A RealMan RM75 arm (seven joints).
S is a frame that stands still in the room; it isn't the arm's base.
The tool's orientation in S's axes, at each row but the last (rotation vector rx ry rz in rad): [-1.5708, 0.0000, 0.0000]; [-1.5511, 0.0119, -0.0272]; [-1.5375, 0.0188, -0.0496]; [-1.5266, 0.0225, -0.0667]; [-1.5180, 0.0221, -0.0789]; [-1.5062, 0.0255, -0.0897]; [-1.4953, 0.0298, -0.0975]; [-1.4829, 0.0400, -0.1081]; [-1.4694, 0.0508, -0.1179]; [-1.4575, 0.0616, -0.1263]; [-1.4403, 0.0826, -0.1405]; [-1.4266, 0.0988, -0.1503]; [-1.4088, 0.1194, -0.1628]
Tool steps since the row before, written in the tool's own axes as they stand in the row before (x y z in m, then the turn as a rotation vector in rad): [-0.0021, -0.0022, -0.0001, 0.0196, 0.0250, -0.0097]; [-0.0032, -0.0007, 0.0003, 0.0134, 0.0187, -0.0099]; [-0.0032, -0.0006, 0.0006, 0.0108, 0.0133, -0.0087]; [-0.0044, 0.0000, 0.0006, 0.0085, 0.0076, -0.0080]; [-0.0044, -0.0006, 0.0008, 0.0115, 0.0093, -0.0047]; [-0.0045, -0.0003, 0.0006, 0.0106, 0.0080, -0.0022]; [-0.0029, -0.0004, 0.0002, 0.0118, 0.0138, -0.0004]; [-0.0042, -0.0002, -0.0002, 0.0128, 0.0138, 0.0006]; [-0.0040, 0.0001, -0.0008, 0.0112, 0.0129, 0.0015]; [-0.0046, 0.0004, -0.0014, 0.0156, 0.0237, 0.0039]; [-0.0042, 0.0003, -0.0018, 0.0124, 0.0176, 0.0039]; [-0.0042, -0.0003, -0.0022, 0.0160, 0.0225, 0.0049]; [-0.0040, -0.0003, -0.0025, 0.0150, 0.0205, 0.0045]
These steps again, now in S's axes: [-0.0021, -0.0001, 0.0022, 0.0196, -0.0097, -0.0250]; [-0.0032, 0.0004, 0.0007, 0.0133, -0.0099, -0.0188]; [-0.0032, 0.0007, 0.0006, 0.0107, -0.0087, -0.0134]; [-0.0044, 0.0009, -0.0001, 0.0083, -0.0081, -0.0077]; [-0.0044, 0.0011, 0.0005, 0.0115, -0.0050, -0.0091]; [-0.0045, 0.0009, 0.0002, 0.0108, -0.0025, -0.0077]; [-0.0029, 0.0004, 0.0003, 0.0124, -0.0004, -0.0133]; [-0.0042, 0.0002, 0.0000, 0.0134, 0.0005, -0.0132]; [-0.0041, -0.0003, -0.0003, 0.0119, 0.0015, -0.0122]; [-0.0047, -0.0008, -0.0007, 0.0171, 0.0045, -0.0225]; [-0.0044, -0.0011, -0.0006, 0.0136, 0.0042, -0.0166]; [-0.0045, -0.0015, -0.0001, 0.0176, 0.0053, -0.0212]; [-0.0044, -0.0017, -0.0002, 0.0164, 0.0047, -0.0193]
